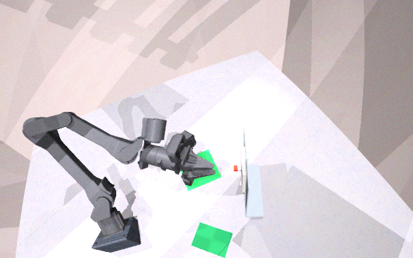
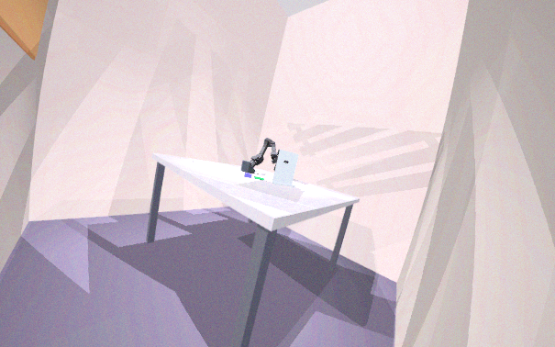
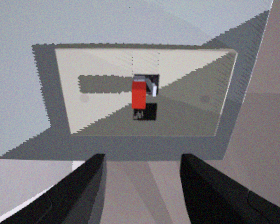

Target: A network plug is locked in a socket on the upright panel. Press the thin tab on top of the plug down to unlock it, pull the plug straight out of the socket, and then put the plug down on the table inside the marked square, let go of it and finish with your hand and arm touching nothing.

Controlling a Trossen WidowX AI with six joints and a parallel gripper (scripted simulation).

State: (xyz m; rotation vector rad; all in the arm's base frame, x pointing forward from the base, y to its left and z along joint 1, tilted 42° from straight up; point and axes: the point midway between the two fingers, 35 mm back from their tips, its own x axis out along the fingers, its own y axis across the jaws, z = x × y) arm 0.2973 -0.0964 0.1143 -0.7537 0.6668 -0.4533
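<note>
Now: gripper tip 6 cm short of the network plug and 3 cm to the left of it. Also, from my gripper tip: upright panel: 7 cm ahead, 6 cm below, 4 cm to the right.
</note>
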